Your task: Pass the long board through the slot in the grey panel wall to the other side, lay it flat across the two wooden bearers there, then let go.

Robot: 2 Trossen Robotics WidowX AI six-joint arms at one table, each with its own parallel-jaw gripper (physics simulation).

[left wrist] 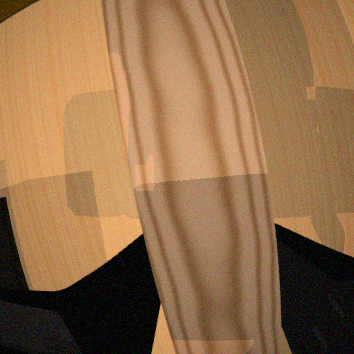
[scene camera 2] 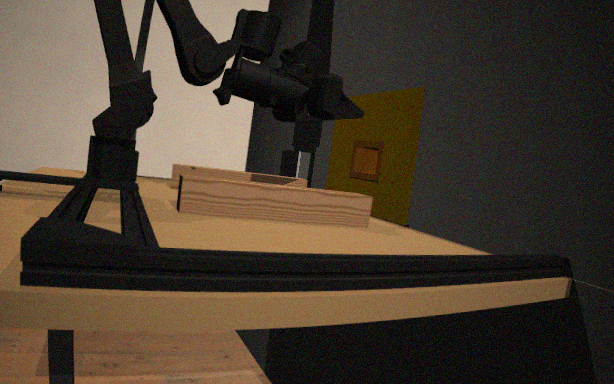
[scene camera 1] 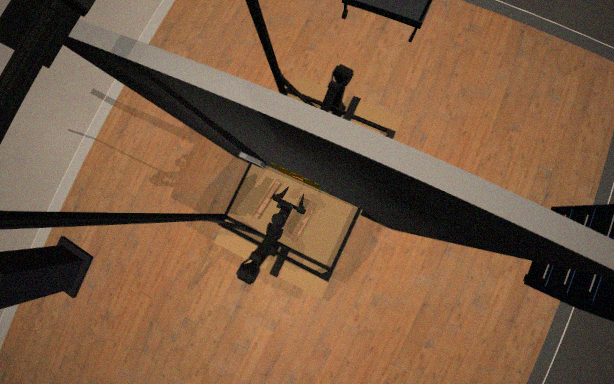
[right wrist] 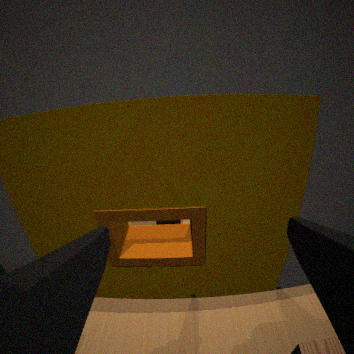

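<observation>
The long board lies lengthwise below the left wrist camera, with dark wavy grain. My left gripper is shut on it, a finger against each side edge; both board ends are outside the left wrist view. My right gripper is open and empty, above the bearers and facing the slot. The slot, with its brown frame, sits in a yellow patch on the grey panel wall. Two wooden bearers, the nearer and the farther, lie side by side, apart.
The right arm's table meets the wall, with a black rail along one edge. The other arm's base stands across the wall. A dark upright shape shows behind my right gripper. Shadows cross the wood beside the board.
</observation>
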